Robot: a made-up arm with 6 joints.
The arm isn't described. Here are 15 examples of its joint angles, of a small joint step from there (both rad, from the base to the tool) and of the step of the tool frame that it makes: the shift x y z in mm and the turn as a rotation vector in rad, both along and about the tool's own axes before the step.
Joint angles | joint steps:
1: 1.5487 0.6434 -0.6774 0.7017 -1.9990 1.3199 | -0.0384 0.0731 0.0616 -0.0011 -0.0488 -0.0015
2: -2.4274 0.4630 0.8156 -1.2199 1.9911 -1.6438 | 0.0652 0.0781 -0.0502 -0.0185 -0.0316 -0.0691
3: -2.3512 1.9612 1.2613 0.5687 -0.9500 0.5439 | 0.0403 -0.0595 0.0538 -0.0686 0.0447 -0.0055
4: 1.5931 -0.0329 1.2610 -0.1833 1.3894 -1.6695 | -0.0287 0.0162 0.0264 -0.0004 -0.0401 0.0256
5: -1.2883 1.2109 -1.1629 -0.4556 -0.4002 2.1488 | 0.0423 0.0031 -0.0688 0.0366 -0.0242 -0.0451
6: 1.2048 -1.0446 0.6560 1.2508 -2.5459 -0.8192 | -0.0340 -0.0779 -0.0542 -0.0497 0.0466 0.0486
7: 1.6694 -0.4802 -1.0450 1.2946 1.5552 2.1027 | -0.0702 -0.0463 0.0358 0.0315 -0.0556 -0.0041
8: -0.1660 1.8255 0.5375 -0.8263 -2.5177 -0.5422 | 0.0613 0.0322 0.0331 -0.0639 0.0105 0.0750
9: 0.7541 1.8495 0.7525 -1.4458 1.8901 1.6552 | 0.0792 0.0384 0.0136 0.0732 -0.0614 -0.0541
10: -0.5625 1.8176 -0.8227 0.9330 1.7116 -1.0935 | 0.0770 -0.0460 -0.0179 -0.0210 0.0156 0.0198
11: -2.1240 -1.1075 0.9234 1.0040 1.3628 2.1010 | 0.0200 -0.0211 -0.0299 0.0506 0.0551 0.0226
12: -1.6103 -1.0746 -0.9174 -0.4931 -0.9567 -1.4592 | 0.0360 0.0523 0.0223 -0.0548 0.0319 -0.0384
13: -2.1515 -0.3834 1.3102 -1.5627 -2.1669 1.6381 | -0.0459 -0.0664 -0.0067 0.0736 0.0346 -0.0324
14: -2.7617 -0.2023 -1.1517 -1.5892 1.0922 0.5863 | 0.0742 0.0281 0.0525 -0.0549 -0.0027 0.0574
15: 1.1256 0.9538 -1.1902 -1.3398 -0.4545 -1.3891 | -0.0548 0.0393 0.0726 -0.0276 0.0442 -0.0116
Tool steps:
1: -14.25 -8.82 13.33 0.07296 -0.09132 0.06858
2: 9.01 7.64 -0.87 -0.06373 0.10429 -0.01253
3: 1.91 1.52 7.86 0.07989 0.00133 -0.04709
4: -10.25 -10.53 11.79 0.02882 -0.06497 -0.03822
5: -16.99 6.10 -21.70 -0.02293 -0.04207 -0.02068
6: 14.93 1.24 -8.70 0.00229 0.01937 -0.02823
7: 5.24 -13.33 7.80 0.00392 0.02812 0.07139
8: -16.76 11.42 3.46 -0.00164 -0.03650 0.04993
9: 31.36 -5.67 -15.78 -0.02090 0.13623 0.01716
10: -19.58 30.73 5.58 -0.10688 -0.09486 0.02045
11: 9.31 1.03 -5.02 0.00928 0.04831 -0.06696
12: 10.78 -0.29 -22.66 -0.01560 0.09273 0.00555
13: -9.61 0.32 -7.11 -0.02861 -0.06634 -0.06724
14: -19.48 31.74 9.34 -0.11009 -0.09672 -0.02550
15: 16.46 -21.74 -7.41 -0.03178 -0.00992 -0.06948
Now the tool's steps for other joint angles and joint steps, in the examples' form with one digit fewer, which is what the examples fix.
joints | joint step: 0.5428 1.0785 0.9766 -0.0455 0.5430 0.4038 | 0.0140 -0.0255 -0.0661 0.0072 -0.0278 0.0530
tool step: -8.4 -1.2 -0.4 0.0203 -0.0933 0.0733
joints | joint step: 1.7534 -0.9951 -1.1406 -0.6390 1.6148 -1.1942 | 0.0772 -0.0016 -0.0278 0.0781 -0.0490 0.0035
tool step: 17.0 2.0 -1.0 0.0149 0.0196 -0.0418
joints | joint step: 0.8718 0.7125 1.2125 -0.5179 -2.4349 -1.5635 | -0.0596 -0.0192 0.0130 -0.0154 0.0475 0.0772
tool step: -20.9 7.0 -2.9 -0.0624 -0.0651 0.0617
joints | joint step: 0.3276 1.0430 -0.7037 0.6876 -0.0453 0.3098 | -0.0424 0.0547 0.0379 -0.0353 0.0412 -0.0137
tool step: -0.3 1.1 -6.9 0.0399 0.1121 -0.0041
